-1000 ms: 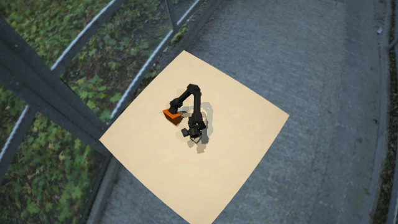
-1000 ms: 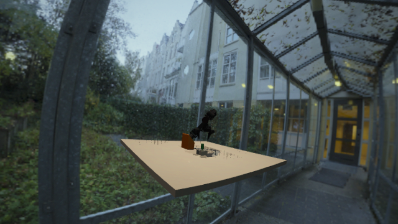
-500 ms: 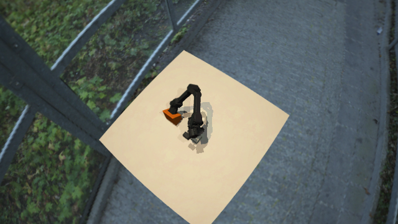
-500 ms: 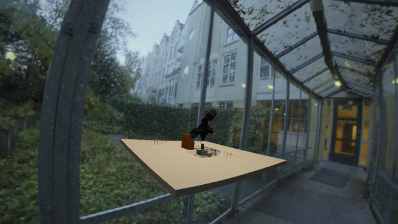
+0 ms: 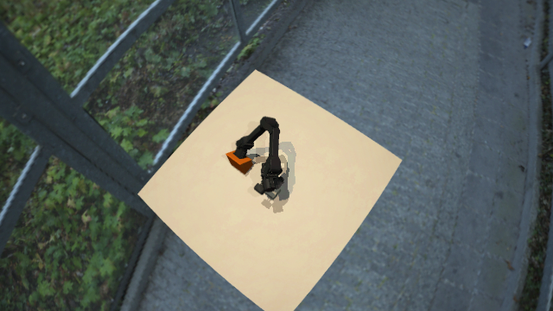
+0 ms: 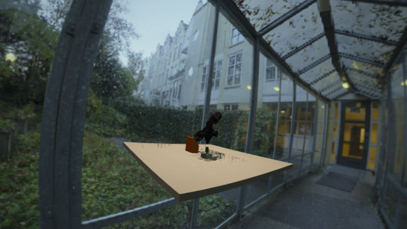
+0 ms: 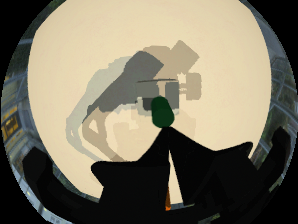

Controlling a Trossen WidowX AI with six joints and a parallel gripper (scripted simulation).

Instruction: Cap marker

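My gripper tip is now 50 mm above the green cap. The rest, counted from my gripper tip: grey holder block: 110 mm below.
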